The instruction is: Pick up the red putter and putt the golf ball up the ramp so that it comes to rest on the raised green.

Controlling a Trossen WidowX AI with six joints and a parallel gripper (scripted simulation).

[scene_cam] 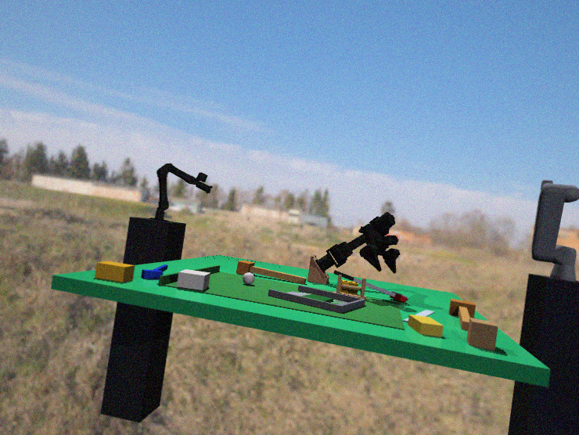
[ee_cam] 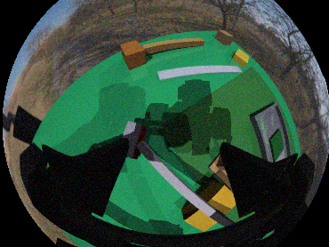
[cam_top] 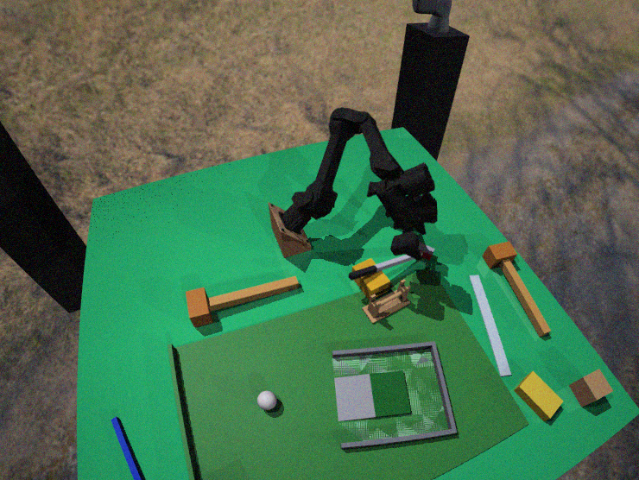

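My gripper tip is now 490 mm to the left of the white golf ball, 190 mm short of it and 80 mm above it. Round my gripper tip: yellow block: 450 mm ahead, 90 mm to the left, 90 mm below; then putting mat: 330 mm to the right, 240 mm ahead, 110 mm below; then white bar: 230 mm ahead, 110 mm below, 100 mm to the left.
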